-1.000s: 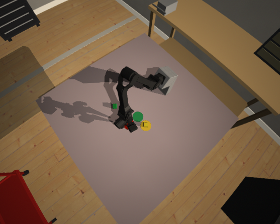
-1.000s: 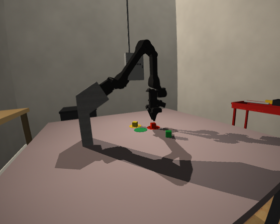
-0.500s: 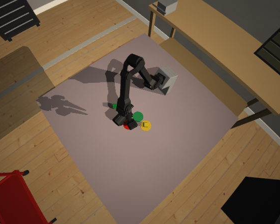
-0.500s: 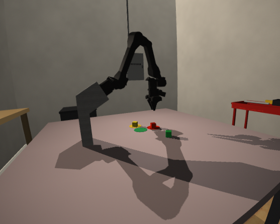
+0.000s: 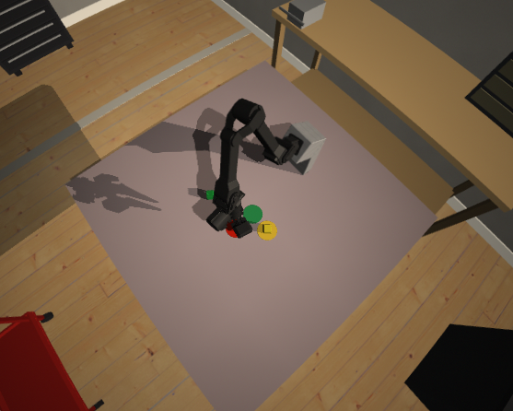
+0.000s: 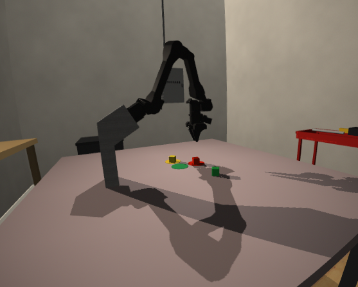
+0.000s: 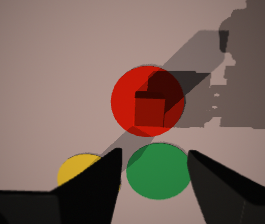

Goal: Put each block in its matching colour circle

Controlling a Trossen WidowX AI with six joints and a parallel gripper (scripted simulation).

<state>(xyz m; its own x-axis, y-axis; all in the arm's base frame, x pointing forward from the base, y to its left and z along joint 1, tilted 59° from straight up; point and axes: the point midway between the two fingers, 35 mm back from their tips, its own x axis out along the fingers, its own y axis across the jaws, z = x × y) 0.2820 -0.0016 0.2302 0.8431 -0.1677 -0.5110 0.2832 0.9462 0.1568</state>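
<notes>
My gripper is now 180 mm to the left of the green block, 140 mm above it and 70 mm past it. The rest, counted from my hand: red circle (160 mm below); then red block (140 mm below); then green circle (160 mm below, 90 mm behind, 40 mm to the left).
</notes>
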